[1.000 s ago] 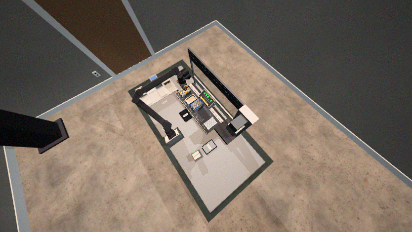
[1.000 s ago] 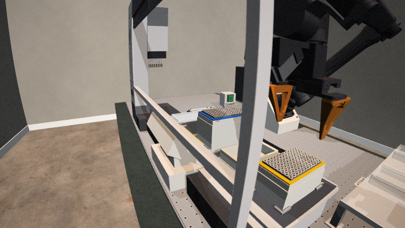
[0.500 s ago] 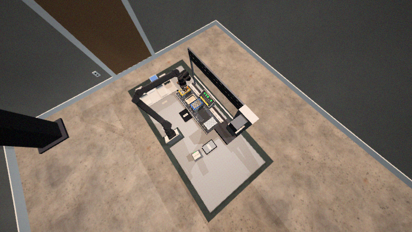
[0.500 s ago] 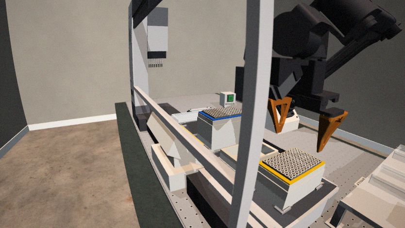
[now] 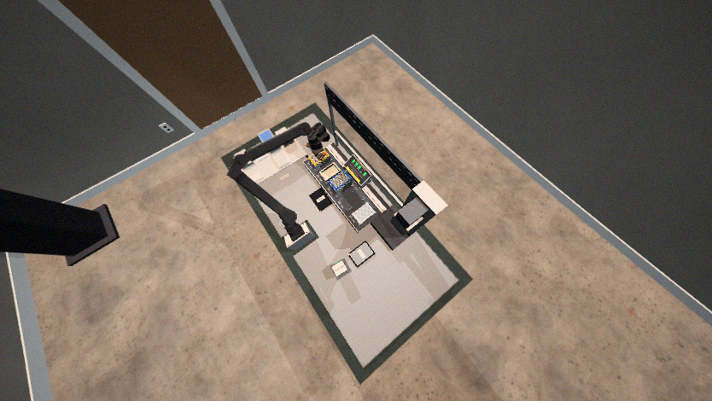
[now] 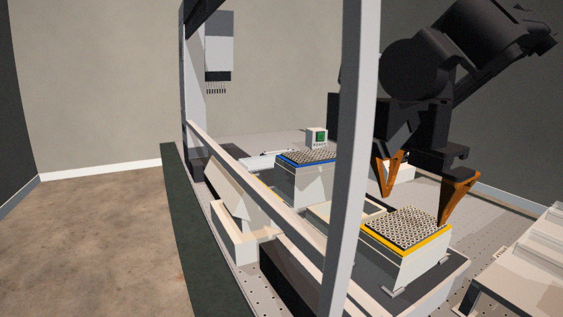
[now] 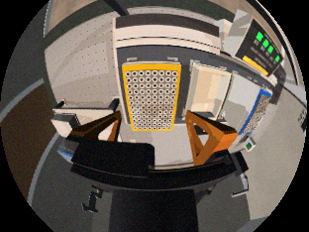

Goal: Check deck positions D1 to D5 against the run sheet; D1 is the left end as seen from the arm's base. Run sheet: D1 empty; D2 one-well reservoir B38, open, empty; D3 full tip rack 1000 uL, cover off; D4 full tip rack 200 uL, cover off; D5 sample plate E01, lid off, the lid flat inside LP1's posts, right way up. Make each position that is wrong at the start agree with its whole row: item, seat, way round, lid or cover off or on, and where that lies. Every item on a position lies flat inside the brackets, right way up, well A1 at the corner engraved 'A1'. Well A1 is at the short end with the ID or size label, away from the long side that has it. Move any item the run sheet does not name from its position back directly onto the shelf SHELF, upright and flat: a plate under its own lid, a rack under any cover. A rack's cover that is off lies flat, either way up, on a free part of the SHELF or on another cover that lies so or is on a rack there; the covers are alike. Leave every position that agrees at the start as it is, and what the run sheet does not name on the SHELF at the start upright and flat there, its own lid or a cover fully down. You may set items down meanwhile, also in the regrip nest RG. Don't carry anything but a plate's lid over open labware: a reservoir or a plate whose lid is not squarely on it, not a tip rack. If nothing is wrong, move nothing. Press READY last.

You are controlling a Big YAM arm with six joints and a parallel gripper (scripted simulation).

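Right now the yellow-rimmed tip rack is 5 cm below my hand. The rest, counted from my hand: white frame post (19 cm ahead, 9 cm above, 6 cm to the left); blue-rimmed tip rack (25 cm to the right, 2 cm below); black nest (22 cm to the right, 16 cm behind, 14 cm below).
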